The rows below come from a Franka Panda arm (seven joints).
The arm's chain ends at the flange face. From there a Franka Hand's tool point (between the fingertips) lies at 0.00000 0.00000 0.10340 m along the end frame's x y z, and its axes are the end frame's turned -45 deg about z.
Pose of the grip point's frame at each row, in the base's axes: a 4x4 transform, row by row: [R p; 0 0 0 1], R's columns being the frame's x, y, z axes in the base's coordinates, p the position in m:
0.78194, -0.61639, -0.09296, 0.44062; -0.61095, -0.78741, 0.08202, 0.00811; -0.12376, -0.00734, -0.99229, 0.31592; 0, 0, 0, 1
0.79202, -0.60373, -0.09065, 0.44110; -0.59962, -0.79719, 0.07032, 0.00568; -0.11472, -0.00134, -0.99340, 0.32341; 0, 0, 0, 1
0.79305, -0.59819, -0.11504, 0.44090; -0.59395, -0.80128, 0.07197, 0.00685; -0.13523, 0.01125, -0.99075, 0.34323; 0, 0, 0, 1
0.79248, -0.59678, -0.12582, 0.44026; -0.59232, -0.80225, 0.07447, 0.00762; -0.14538, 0.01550, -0.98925, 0.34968; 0, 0, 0, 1
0.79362, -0.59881, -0.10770, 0.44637; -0.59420, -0.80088, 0.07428, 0.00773; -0.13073, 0.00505, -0.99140, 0.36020; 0, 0, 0, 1
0.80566, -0.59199, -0.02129, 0.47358; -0.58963, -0.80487, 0.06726, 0.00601; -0.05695, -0.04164, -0.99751, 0.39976; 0, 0, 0, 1
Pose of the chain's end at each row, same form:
0.11706, -0.98877, -0.09296, 0.45023; -0.98879, -0.12478, 0.08202, -0.00037; -0.09270, 0.08232, -0.99229, 0.41852; 0, 0, 0, 1
0.13314, -0.98694, -0.09065, 0.45047; -0.98769, -0.13970, 0.07032, -0.00159; -0.08207, 0.08017, -0.99340, 0.42613; 0, 0, 0, 1
0.13779, -0.98376, -0.11504, 0.45280; -0.98658, -0.14660, 0.07197, -0.00059; -0.08767, 0.10358, -0.99075, 0.44567; 0, 0, 0, 1
0.13838, -0.98236, -0.12582, 0.45327; -0.98611, -0.14844, 0.07447, -0.00008; -0.09184, 0.11376, -0.98925, 0.45197; 0, 0, 0, 1
0.13775, -0.98460, -0.10770, 0.45751; -0.98647, -0.14614, 0.07428, 0.00005; -0.08887, 0.09601, -0.99140, 0.46271; 0, 0, 0, 1
0.15109, -0.98829, -0.02129, 0.47578; -0.98606, -0.15220, 0.06726, -0.00094; -0.06971, 0.01083, -0.99751, 0.50290; 0, 0, 0, 1

